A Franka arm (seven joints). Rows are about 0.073 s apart.
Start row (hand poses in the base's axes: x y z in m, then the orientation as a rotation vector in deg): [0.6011, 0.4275, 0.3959, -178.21, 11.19, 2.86]
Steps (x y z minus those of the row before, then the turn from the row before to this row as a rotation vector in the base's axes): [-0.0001, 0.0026, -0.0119, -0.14, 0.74, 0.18]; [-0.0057, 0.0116, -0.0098, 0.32, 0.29, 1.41]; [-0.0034, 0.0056, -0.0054, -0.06, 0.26, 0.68]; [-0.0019, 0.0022, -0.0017, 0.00, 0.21, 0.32]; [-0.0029, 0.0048, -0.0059, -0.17, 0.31, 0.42]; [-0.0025, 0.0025, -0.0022, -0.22, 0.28, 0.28]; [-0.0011, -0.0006, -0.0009, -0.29, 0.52, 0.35]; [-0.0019, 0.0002, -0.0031, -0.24, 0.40, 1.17]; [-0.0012, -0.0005, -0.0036, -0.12, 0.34, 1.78]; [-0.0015, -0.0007, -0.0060, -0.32, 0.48, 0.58]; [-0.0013, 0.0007, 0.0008, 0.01, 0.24, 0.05]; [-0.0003, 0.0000, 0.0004, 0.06, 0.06, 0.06]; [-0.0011, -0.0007, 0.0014, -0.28, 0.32, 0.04]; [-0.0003, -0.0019, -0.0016, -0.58, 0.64, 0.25]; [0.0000, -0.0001, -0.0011, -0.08, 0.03, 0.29]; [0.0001, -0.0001, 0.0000, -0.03, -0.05, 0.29]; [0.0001, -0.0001, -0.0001, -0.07, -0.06, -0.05]
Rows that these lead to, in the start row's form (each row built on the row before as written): [0.6010, 0.4301, 0.3840, -178.39, 10.94, 4.00]; [0.5953, 0.4417, 0.3742, -178.23, 8.72, 4.50]; [0.5919, 0.4473, 0.3688, -178.36, 7.67, 4.92]; [0.5900, 0.4495, 0.3671, -178.39, 7.18, 5.25]; [0.5871, 0.4543, 0.3612, -178.59, 6.55, 5.74]; [0.5846, 0.4568, 0.3590, -178.83, 6.14, 6.18]; [0.5835, 0.4562, 0.3581, -179.14, 5.63, 6.99]; [0.5816, 0.4564, 0.3550, -179.46, 3.83, 7.63]; [0.5804, 0.4559, 0.3514, -179.68, 1.05, 8.17]; [0.5789, 0.4552, 0.3454, 179.56, -0.16, -8.92]; [0.5776, 0.4559, 0.3462, 179.55, -0.08, -9.30]; [0.5773, 0.4559, 0.3466, 179.60, 0.02, -9.40]; [0.5762, 0.4552, 0.3480, 179.29, 0.06, -9.89]; [0.5759, 0.4533, 0.3464, 178.64, 0.40, -10.85]; [0.5759, 0.4532, 0.3453, 178.54, 0.84, -10.89]; [0.5760, 0.4531, 0.3453, 178.49, 1.29, -10.80]; [0.5761, 0.4530, 0.3452, 178.43, 1.20, -10.70]
